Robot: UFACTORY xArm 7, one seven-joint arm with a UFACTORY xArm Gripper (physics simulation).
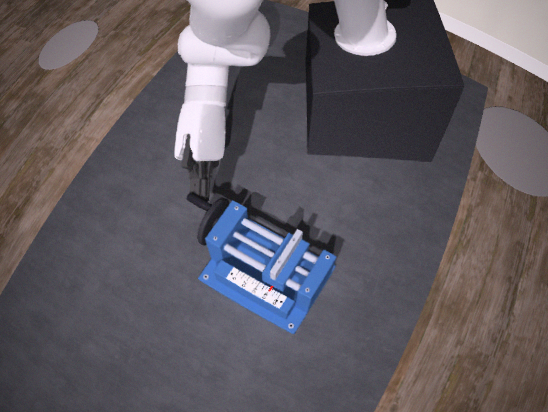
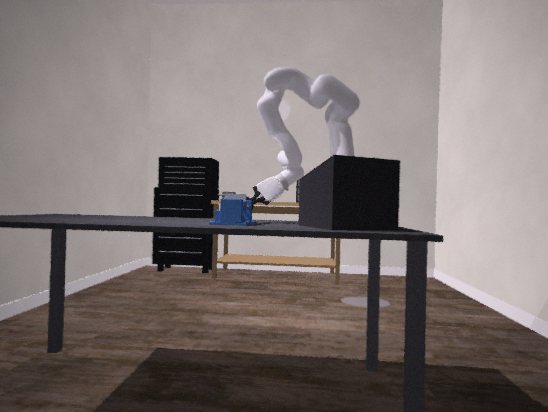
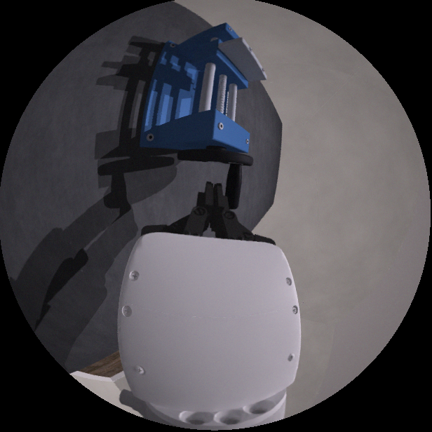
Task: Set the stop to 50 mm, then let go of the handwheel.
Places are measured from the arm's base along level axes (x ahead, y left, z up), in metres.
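Where they show: gripper, fingertip midpoint: (image 1: 199, 201); arm's base, link origin: (image 1: 365, 35).
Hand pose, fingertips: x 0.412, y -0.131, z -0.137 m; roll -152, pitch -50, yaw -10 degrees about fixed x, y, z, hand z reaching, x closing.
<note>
Each offset is from my fingertips to the top centre of the thing. "pt": to the spot under its first point. Level surfaces: height alone.
The blue stop device (image 1: 225, 225) (image 2: 235, 211) (image 3: 175, 132) stands on the table. Its sliding stop with a pale plate @(dz +0.038, dx +0.024, dy +0.182 m) (image 1: 286, 255) (image 3: 243, 57) sits on the rods, beyond their middle as seen from the handwheel. The red pointer @(dz -0.028, dx +0.070, dy +0.180 m) (image 1: 271, 288) is near the 60 mark of the white scale @(pt dz -0.030, dx +0.082, dy +0.147 m) (image 1: 250, 285); the exact value is too small to read. The black handwheel @(pt dz +0.009, dx +0.029, dy +0.044 m) (image 1: 211, 223) (image 3: 215, 157) has a black handle @(dz +0.030, dx +0.010, dy +0.010 m) (image 1: 198, 201) (image 3: 234, 187) sticking outward. My gripper (image 1: 201, 194) (image 3: 211, 193) is shut and empty, with its fingertips close beside the handle. Contact cannot be told.
The large black pedestal (image 1: 380, 120) (image 2: 365, 192) bearing the arm's base stands on the dark table @(dz -0.085 m) (image 1: 125, 310) (image 2: 125, 223), behind the device. A black tool cabinet (image 2: 187, 175) and a wooden bench (image 2: 275, 260) stand farther back in the room.
</note>
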